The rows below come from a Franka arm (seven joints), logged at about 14 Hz.
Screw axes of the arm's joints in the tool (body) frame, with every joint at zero. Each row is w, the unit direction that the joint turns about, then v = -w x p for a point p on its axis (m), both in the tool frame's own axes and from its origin. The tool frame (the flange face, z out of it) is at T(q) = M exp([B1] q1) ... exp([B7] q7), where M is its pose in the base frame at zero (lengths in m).
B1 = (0, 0, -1, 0, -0.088, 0)
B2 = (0, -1, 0, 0.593, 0, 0.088)
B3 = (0, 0, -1, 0, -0.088, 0)
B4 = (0, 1, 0, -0.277, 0, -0.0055)
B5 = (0, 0, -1, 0, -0.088, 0)
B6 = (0, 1, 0, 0.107, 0, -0.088)
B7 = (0, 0, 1, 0, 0, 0)
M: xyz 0.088 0 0.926 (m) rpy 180 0 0 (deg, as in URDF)
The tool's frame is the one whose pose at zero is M.
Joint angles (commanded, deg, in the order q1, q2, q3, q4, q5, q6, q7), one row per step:
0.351 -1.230 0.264 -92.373 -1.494 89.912 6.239
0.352 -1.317 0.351 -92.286 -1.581 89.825 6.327
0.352 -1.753 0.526 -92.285 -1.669 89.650 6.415
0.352 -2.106 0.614 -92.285 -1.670 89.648 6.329
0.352 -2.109 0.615 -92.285 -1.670 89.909 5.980
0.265 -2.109 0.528 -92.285 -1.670 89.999 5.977
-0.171 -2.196 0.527 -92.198 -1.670 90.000 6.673
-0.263 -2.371 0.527 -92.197 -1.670 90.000 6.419
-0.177 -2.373 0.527 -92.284 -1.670 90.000 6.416
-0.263 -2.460 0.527 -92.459 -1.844 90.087 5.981
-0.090 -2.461 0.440 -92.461 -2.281 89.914 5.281
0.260 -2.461 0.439 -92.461 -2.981 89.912 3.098
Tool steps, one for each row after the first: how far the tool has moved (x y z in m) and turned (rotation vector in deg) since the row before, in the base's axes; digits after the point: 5 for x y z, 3 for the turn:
-0.00055 0.00068 0.00142 -0.090 -0.090 -0.001
-0.00253 0.00150 0.00390 -0.094 -0.266 0.083
-0.00180 0.00084 0.00334 -0.001 -0.348 0.174
0.00047 0.00003 0.00043 0.007 -0.254 0.358
0.00018 -0.00166 0.00014 0.005 -0.090 -0.168
-0.00039 -0.00414 0.00154 0.000 -0.196 -1.133
-0.00090 -0.00087 0.00166 -0.001 -0.169 0.162
-0.00005 0.00081 -0.00070 0.000 0.085 0.089
-0.00036 -0.00113 -0.00048 -0.176 0.014 0.351
-0.00032 -0.00003 -0.00024 -0.434 0.197 0.779
0.00001 0.00199 0.00006 -0.697 0.097 2.530

